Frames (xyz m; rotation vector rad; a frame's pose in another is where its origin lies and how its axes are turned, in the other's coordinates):
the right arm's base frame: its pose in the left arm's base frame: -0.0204 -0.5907 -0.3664 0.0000 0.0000 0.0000
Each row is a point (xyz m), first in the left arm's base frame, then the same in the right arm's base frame.
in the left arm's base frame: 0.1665 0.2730 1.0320
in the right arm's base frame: 0.1869 0.8637 1.3984
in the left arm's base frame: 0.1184 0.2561 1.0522
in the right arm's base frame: 0.1388 0.8468 1.4186
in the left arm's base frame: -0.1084 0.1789 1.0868
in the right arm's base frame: -0.0880 0.7696 1.4532
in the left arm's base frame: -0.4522 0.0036 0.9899
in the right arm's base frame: -0.4318 0.5943 1.3563
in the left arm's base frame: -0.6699 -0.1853 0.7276
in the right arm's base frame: -0.6495 0.4054 1.0940
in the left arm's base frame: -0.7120 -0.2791 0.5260
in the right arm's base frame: -0.6916 0.3116 0.8924
